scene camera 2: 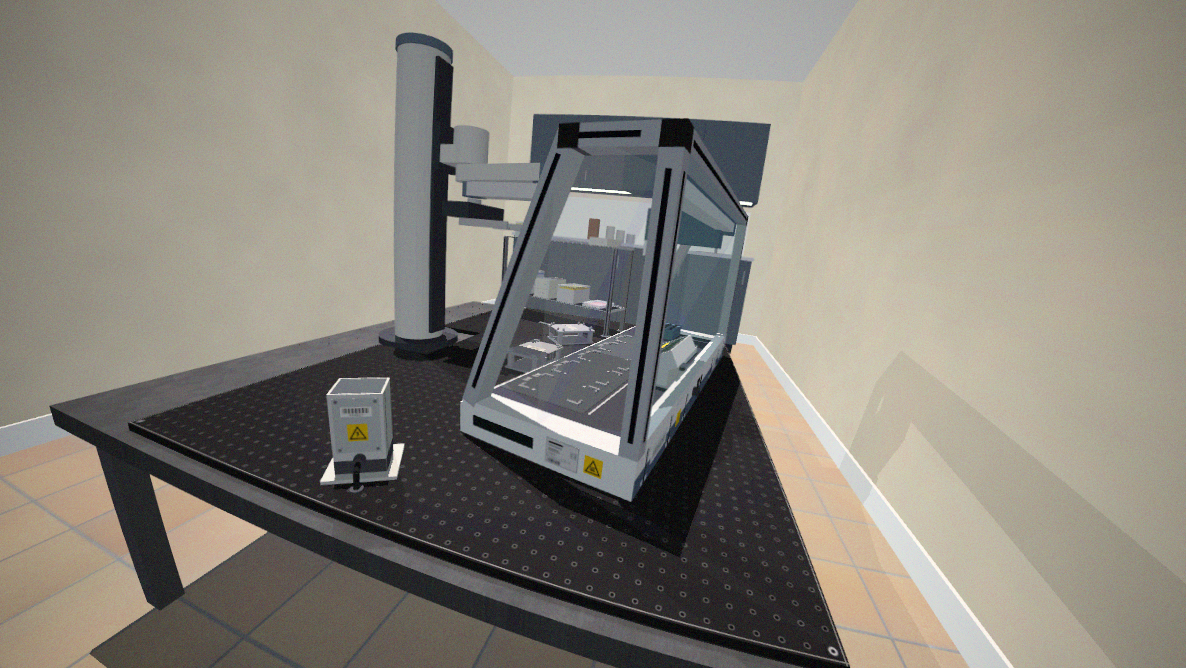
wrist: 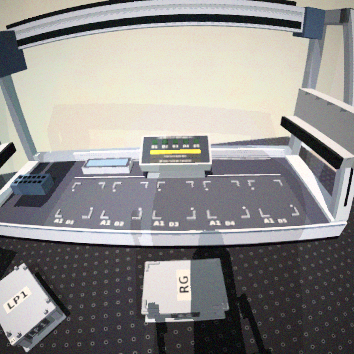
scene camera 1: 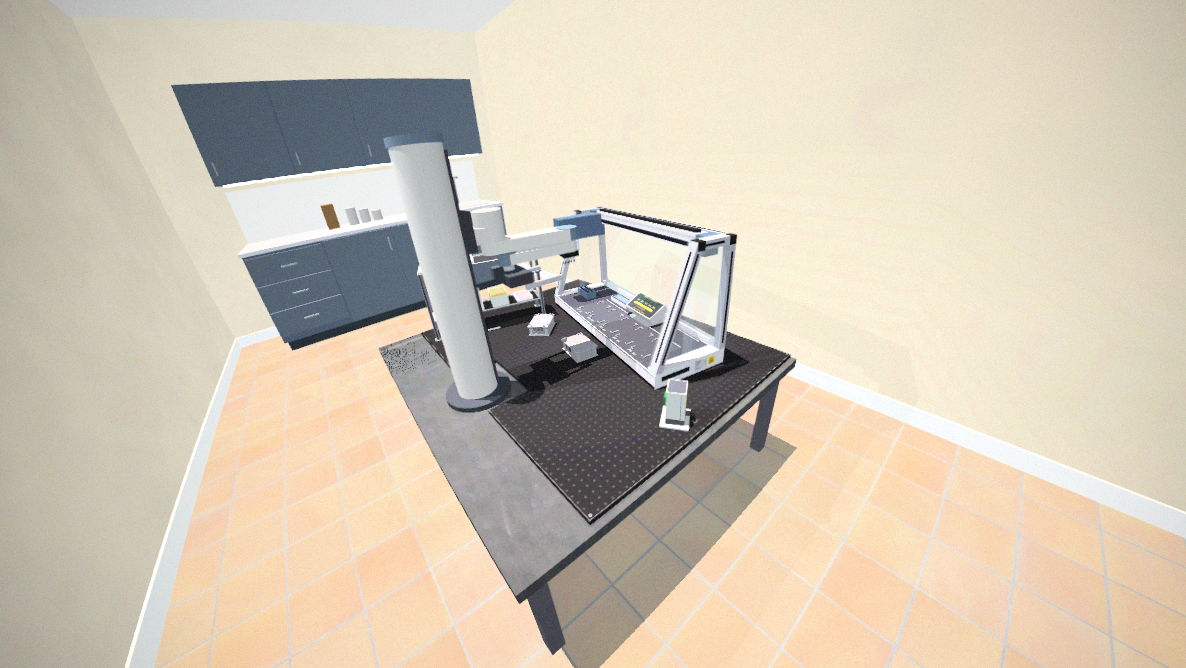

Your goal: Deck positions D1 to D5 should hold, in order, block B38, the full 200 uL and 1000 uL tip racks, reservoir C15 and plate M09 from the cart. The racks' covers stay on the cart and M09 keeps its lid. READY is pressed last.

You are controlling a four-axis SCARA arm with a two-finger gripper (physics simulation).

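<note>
My gripper is open, its pads at the left and right edges of the wrist view, with nothing between them. It hangs in front of the deck. Positions D1 to D5 are bare, each with corner brackets. The console stands behind D3 and shows a yellow bar; I cannot make out READY. On the cart are a yellow-trimmed box, a pale box and a pinkish plate. Their labels are too small to read.
The stand RG is in front of D3, and the stand LP1 is at its left. A blue tube block and a light-blue tray stand inside the frame. A grey device is near the table edge.
</note>
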